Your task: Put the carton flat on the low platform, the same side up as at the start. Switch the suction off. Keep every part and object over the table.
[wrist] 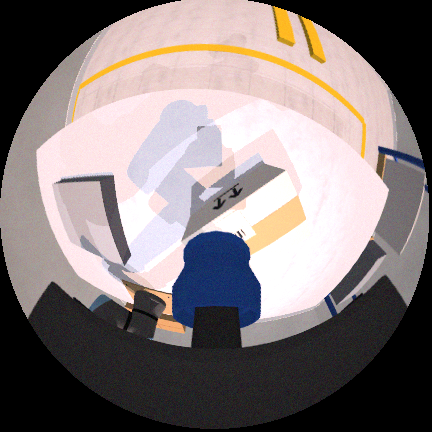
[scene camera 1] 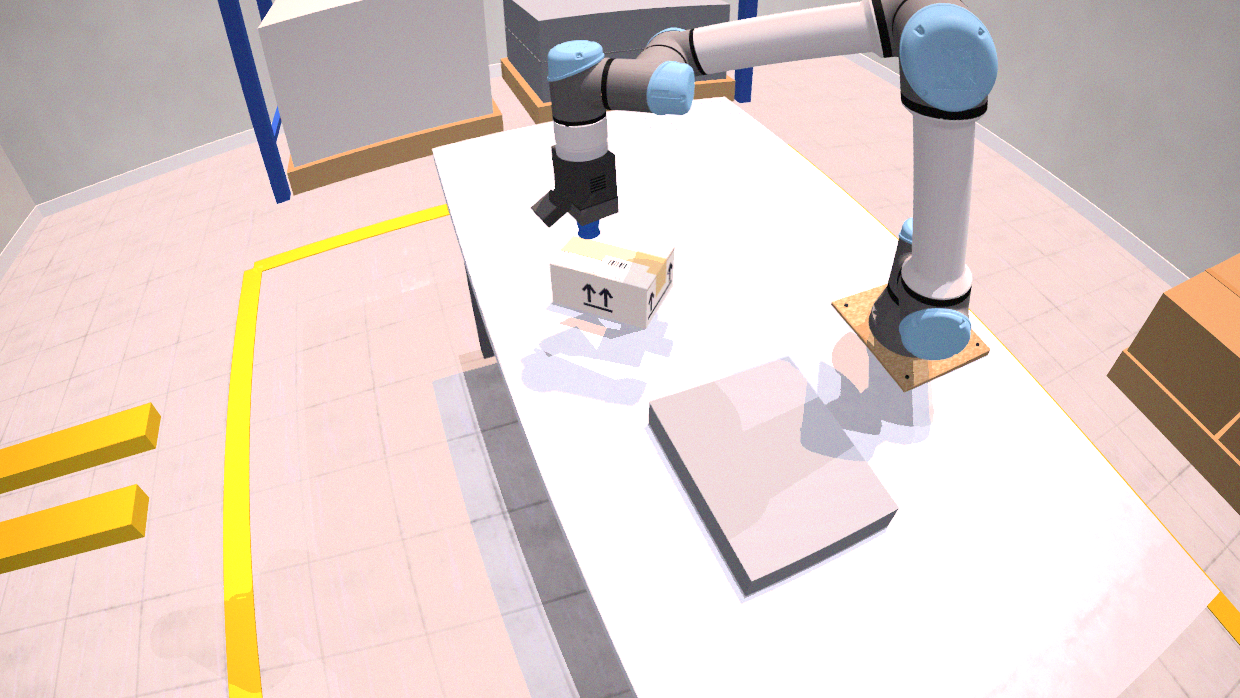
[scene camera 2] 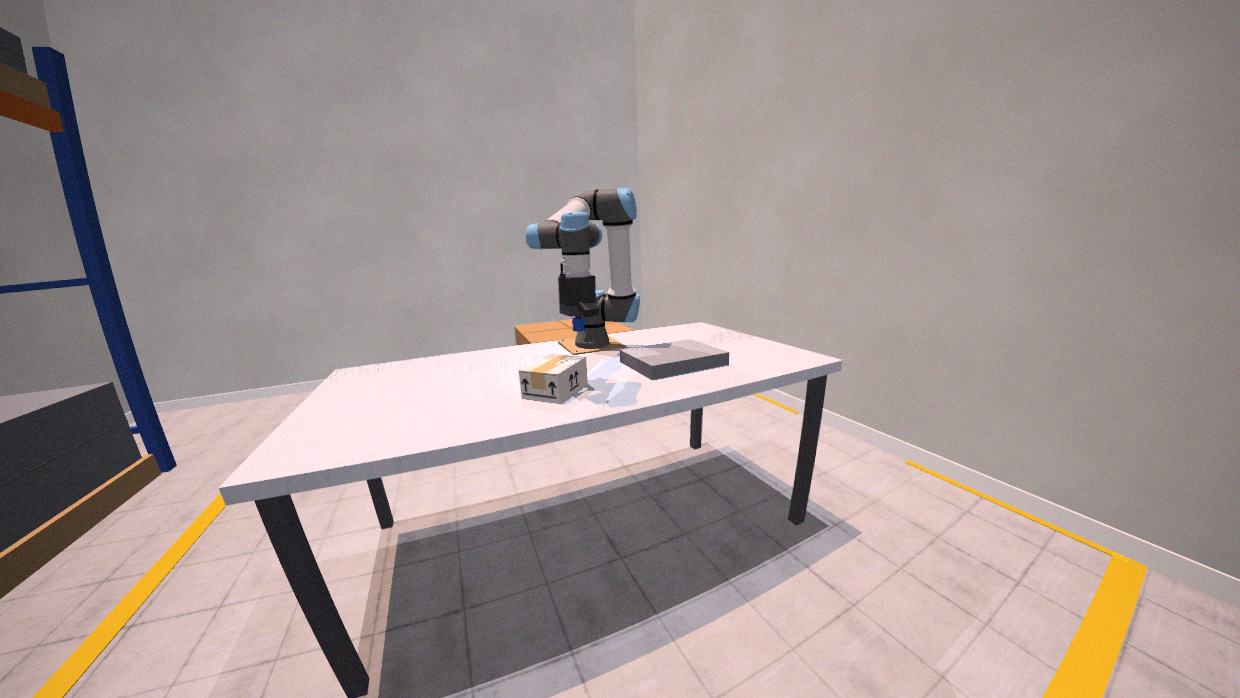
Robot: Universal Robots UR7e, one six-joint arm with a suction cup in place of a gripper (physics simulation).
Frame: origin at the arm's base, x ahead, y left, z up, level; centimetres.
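Seen in the pictures: hand, tool point: (wrist: 216, 259) (scene camera 1: 589, 232) (scene camera 2: 578, 329); arm's base, link origin: (wrist: 150, 299) (scene camera 2: 592, 343).
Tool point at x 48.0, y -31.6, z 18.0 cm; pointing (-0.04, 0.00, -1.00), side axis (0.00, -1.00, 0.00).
Observation:
Offsets run from my tool point to a thing's middle. Level surfaces: height alone.
The carton {dx -7.2, dy -5.2, dz -14.7 cm} (scene camera 1: 598, 293) (scene camera 2: 552, 379) (wrist: 267, 199) stands flat on the white table {dz -19.1 cm} (scene camera 1: 997, 520) (scene camera 2: 390, 416), with tape and a barcode label on top. Arrows on its sides point up. My blue suction cup (scene camera 1: 588, 231) (scene camera 2: 578, 324) (wrist: 216, 255) points down above the carton's top, with a small gap visible in scene camera 1. It is off and holds nothing. In the wrist view the cup hides part of the carton's top. The low grey platform {dx -5.4, dy +40.8, dz -16.7 cm} (scene camera 1: 763, 485) (scene camera 2: 681, 357) (wrist: 80, 205) lies flat on the table, apart from the carton, with nothing on it.
The arm's base stands on a tan mounting plate (scene camera 1: 906, 378) beside the platform. The long table edge (scene camera 1: 555, 494) runs near the carton. A blue rack post (scene camera 1: 251, 104) and loaded pallets stand beyond the table's far end. Yellow bars (scene camera 1: 78, 443) lie off the table.

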